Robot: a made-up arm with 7 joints. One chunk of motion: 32 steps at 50 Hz.
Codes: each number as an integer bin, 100 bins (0 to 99) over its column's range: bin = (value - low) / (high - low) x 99, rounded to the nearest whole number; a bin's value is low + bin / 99 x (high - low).
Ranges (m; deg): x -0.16..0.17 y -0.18..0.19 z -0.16..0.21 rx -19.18..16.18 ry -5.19..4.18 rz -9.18..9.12
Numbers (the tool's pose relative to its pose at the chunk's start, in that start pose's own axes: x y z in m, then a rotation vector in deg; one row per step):
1: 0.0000 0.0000 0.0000 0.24 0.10 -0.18
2: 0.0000 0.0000 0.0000 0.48 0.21 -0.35
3: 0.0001 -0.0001 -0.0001 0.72 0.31 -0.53
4: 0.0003 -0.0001 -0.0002 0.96 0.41 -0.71
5: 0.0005 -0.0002 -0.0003 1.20 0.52 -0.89
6: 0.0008 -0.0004 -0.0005 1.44 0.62 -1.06
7: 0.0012 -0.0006 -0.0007 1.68 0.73 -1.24
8: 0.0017 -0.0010 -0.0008 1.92 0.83 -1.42
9: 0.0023 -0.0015 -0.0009 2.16 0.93 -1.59
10: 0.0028 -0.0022 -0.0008 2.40 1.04 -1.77
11: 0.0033 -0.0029 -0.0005 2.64 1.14 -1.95
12: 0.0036 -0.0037 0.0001 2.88 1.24 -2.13
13: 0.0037 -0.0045 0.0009 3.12 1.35 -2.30
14: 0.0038 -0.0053 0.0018 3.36 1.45 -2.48
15: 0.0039 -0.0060 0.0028 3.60 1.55 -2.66
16: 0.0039 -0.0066 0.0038 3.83 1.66 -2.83
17: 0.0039 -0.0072 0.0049 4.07 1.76 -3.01
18: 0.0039 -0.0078 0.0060 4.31 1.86 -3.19
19: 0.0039 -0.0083 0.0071 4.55 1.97 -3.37
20: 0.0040 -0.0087 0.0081 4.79 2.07 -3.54
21: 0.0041 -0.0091 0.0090 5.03 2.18 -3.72
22: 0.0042 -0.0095 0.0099 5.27 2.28 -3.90
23: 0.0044 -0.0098 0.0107 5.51 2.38 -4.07
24: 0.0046 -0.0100 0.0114 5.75 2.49 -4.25
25: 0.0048 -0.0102 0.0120 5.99 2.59 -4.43
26: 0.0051 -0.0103 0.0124 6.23 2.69 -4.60
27: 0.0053 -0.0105 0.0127 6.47 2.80 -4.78
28: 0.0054 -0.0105 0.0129 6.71 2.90 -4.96
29: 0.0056 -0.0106 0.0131 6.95 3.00 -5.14
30: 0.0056 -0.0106 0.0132 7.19 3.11 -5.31
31: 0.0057 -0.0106 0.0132 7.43 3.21 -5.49
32: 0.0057 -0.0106 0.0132 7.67 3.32 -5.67
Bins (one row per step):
1: 48 48 43 54 56 49
2: 48 48 43 55 57 48
3: 48 48 43 56 58 47
4: 48 48 43 56 59 46
5: 48 48 43 57 60 45
6: 48 48 43 58 61 44
7: 48 48 43 58 63 43
8: 49 48 43 59 64 42
9: 49 48 43 60 65 41
10: 49 48 43 60 66 40
11: 49 47 43 61 67 39
12: 49 47 43 62 68 38
13: 49 47 43 62 69 37
14: 49 47 43 63 70 36
15: 49 47 44 64 71 35
16: 49 46 44 64 72 34
17: 49 46 44 65 73 33
18: 49 46 44 66 74 32
19: 49 46 45 66 76 31
20: 49 46 45 67 77 31
21: 49 46 45 68 78 30
22: 49 46 45 68 79 29
23: 49 46 46 69 80 28
24: 49 45 46 70 81 27
25: 49 45 46 70 82 26
26: 50 45 46 71 83 25
27: 50 45 46 72 84 24
28: 50 45 46 72 85 23
29: 50 45 46 73 87 22
30: 50 45 46 74 88 21
31: 50 45 46 75 89 20
32: 50 45 46 75 90 19

